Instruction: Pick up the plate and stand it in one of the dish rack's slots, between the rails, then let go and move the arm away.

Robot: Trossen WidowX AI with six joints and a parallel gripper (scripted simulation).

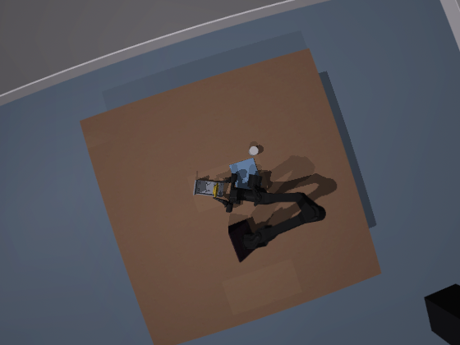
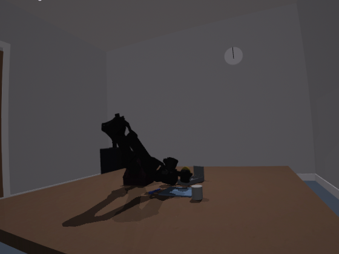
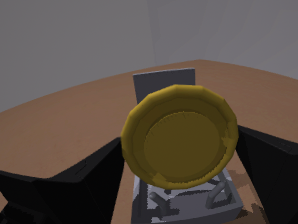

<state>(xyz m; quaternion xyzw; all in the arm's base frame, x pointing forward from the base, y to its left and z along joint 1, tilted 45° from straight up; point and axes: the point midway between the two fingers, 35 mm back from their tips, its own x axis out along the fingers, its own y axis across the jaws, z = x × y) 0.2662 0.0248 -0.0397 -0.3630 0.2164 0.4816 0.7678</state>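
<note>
Right now the yellow plate is 10 mm to the right of my gripper tip. From my gripper tip the other things lie so: grey dish rack: 10 mm ahead, 20 mm to the left, 30 mm below; light blue mat: 20 mm ahead, 170 mm to the right, 50 mm below; blue spoon: 90 mm behind, 200 mm to the right, 50 mm below.
</note>
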